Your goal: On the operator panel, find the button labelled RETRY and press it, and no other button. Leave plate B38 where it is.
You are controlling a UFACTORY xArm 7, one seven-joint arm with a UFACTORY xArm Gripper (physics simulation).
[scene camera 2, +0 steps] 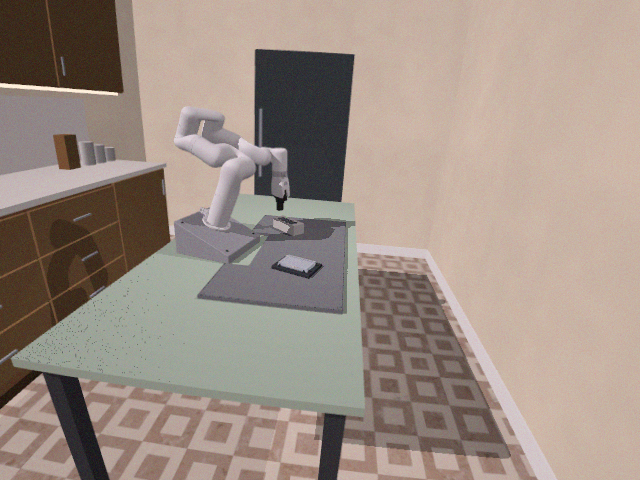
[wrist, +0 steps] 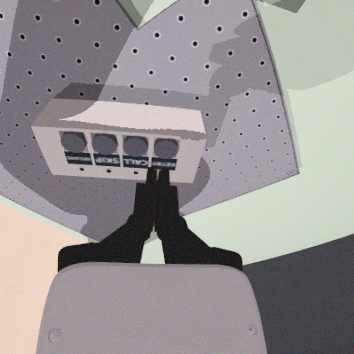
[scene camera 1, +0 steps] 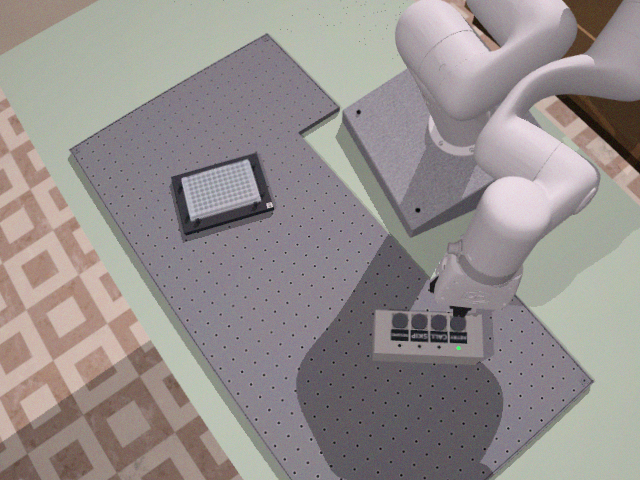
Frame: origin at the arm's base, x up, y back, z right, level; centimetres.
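Where they show: gripper, fingertip midpoint: [scene camera 2: 280, 210] [wrist: 155, 179] [scene camera 1: 458, 307]; arm's base, origin of the base link: [scene camera 2: 216, 223] [scene camera 1: 464, 124].
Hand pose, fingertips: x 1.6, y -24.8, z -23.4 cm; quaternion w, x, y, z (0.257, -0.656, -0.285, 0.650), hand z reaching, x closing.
Each offset is from my fingertips to the top centre of the thing. "*": to the spot under its first point. Level surfaces: height alone.
The operator panel {dx -4.7, dy -4.5, dz +0.4 cm} [scene camera 1: 428, 356] [scene camera 2: 286, 226] [wrist: 115, 115] is a beige box with a row of round dark buttons. The RETRY button {dx -4.7, dy +0.1, dz -1.3 cm} [scene camera 1: 458, 323] [wrist: 166, 148] is at the row's right end in scene camera 1 and the wrist view. A green light {* dx -4.9, dy -2.6, dz -4.2 cm} [scene camera 1: 458, 348] is lit beside its label; the fingers hide that spot in the wrist view. My gripper [scene camera 1: 459, 312] [scene camera 2: 279, 208] [wrist: 155, 179] is shut and empty, its tips above the panel with a gap in scene camera 2. Plate B38 {dx -7.6, dy -14.5, dz +43.1 cm} [scene camera 1: 221, 188] [scene camera 2: 297, 264], pale with many wells, sits on its dark holder {* dx -10.3, dy -17.3, dz +37.3 cm} [scene camera 1: 227, 226].
The CALL button {dx -4.7, dy -2.2, dz +0.7 cm} [scene camera 1: 438, 322] [wrist: 135, 146] is next to RETRY, then the SKIP button {dx -4.7, dy -4.4, dz +2.7 cm} [scene camera 1: 419, 321] [wrist: 104, 144] and another button {dx -4.7, dy -6.6, dz +4.7 cm} [scene camera 1: 400, 320] [wrist: 74, 142]. The panel stands on a perforated grey board {dx -10.3 cm} [scene camera 1: 248, 289] [scene camera 2: 248, 289]. The arm's grey base block [scene camera 1: 382, 149] [scene camera 2: 201, 245] stands beside the board.
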